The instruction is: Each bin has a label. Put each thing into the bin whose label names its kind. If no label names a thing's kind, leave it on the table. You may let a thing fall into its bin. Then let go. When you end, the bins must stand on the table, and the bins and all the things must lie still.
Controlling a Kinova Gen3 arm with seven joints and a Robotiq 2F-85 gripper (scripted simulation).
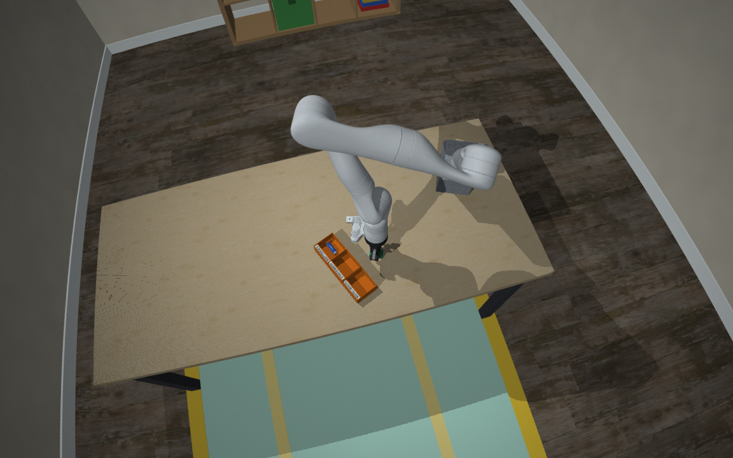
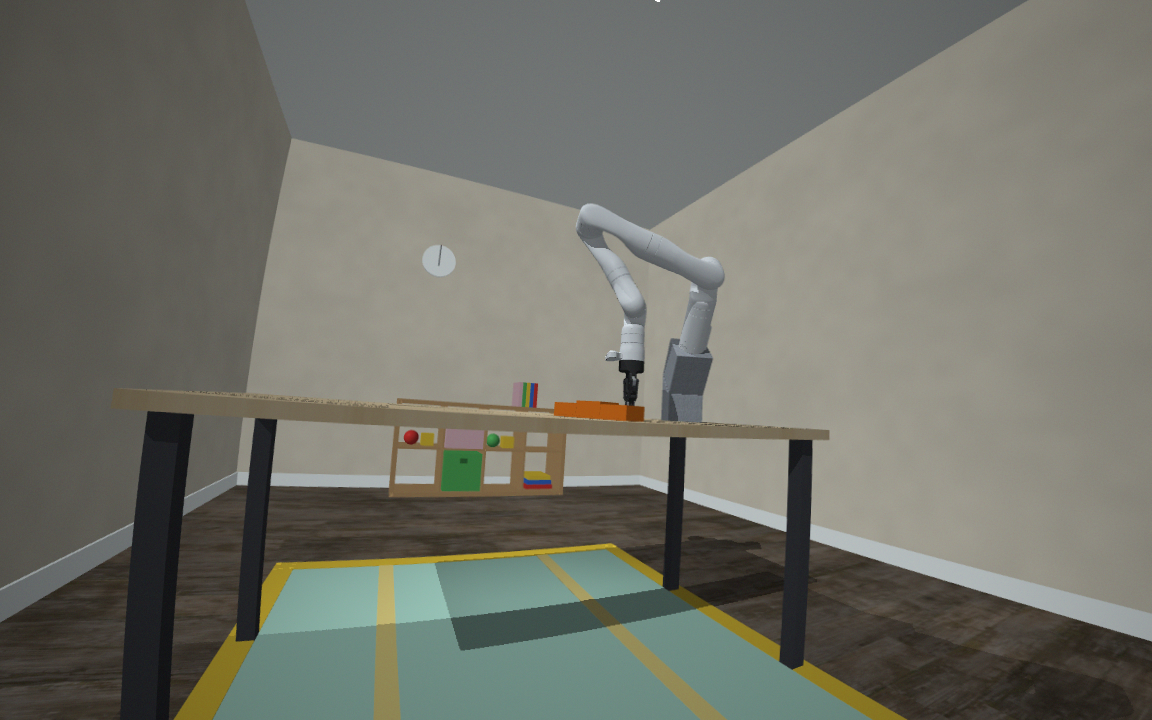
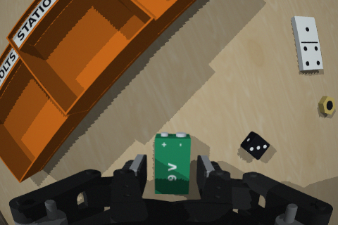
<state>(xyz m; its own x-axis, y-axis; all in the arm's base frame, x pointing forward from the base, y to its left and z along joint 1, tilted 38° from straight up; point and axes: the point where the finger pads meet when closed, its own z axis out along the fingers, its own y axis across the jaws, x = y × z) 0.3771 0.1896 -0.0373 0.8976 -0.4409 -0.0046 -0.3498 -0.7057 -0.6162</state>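
The green 9V battery lies 20 mm below my hand and 10 mm ahead of it. From my hand the other things lie so: brass hex nut 160 mm to the right, 30 mm below, 10 mm behind; then orange bins 120 mm ahead, 30 mm to the left, 10 mm below; then black die 70 mm to the right, 30 mm below, 10 mm behind.
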